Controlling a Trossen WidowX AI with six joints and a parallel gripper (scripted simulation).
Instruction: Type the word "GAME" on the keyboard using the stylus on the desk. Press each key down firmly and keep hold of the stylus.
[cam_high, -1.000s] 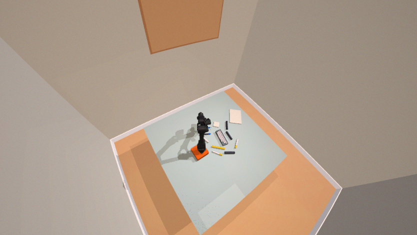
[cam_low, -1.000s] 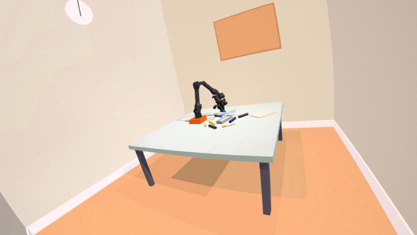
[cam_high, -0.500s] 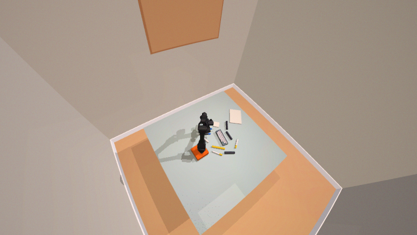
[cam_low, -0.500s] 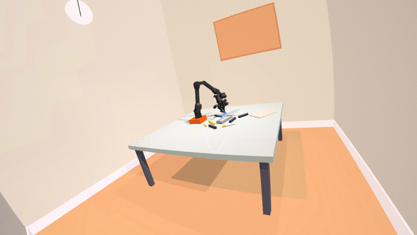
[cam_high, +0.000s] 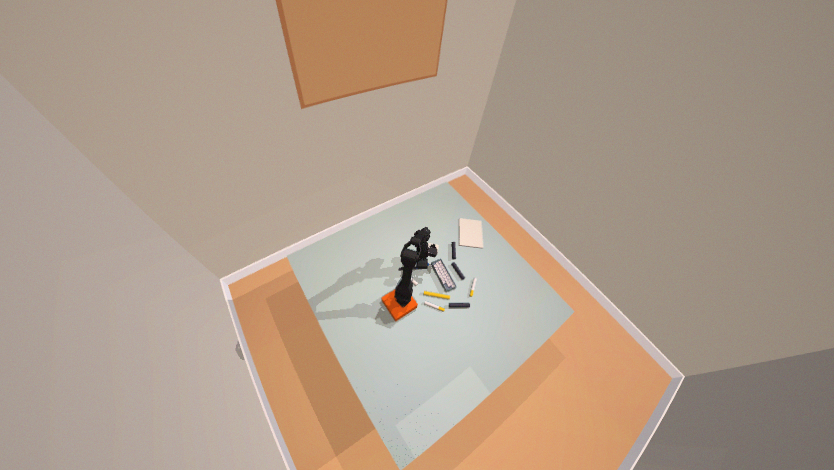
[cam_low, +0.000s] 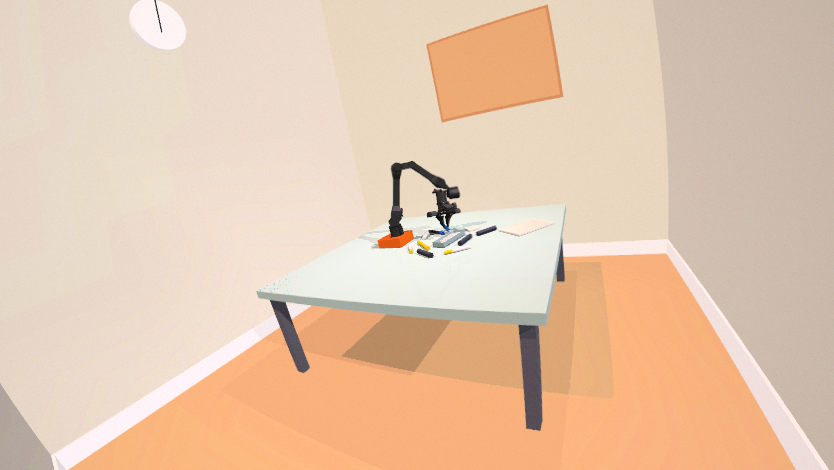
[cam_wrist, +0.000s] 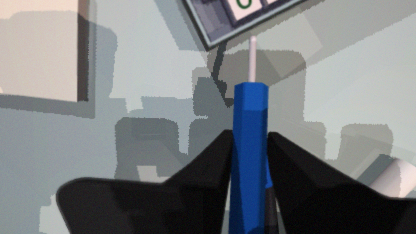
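Now: gripper tip 3 cm short of the stylus tip, 4 cm to the left of it and 1 cm above it. From my gripper tip the other things lie so: blue stylus 1 cm ahead, 1 cm to the right; blue-capped dark marker 5 cm behind, 3 cm to the left, 3 cm below; small pale pad 14 cm ahead, 4 cm to the left, 3 cm below.
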